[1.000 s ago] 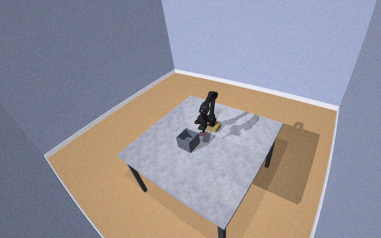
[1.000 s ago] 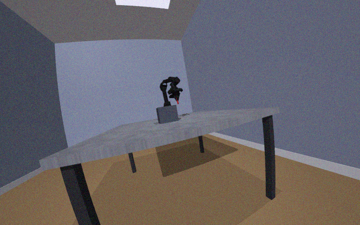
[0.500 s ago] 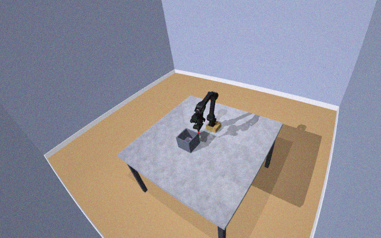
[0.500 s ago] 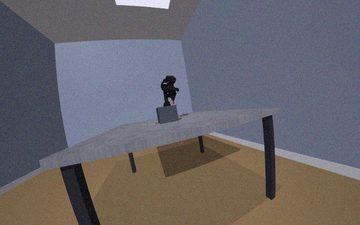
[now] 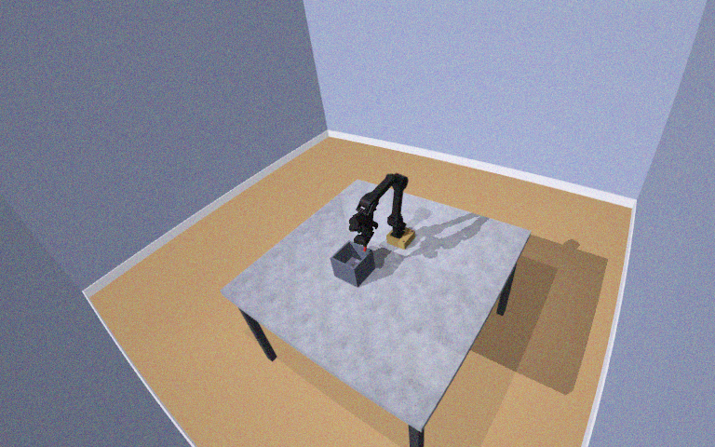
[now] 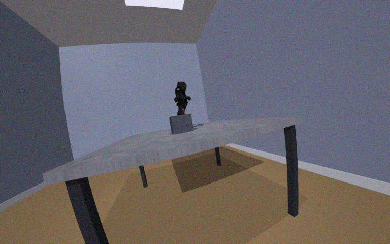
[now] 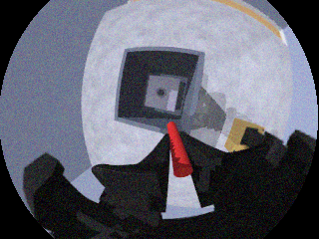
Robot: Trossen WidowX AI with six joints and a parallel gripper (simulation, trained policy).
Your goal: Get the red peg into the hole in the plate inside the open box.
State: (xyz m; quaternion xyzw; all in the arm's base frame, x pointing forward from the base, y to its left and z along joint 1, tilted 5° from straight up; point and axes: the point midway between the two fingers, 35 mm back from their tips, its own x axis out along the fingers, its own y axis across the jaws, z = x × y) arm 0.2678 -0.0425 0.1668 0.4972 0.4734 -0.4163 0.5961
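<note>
My gripper tip is 14 cm above the plate, 7 cm to the left of it and 4 cm short of it. The rest, counted from my gripper tip: red peg 1 cm above.
</note>
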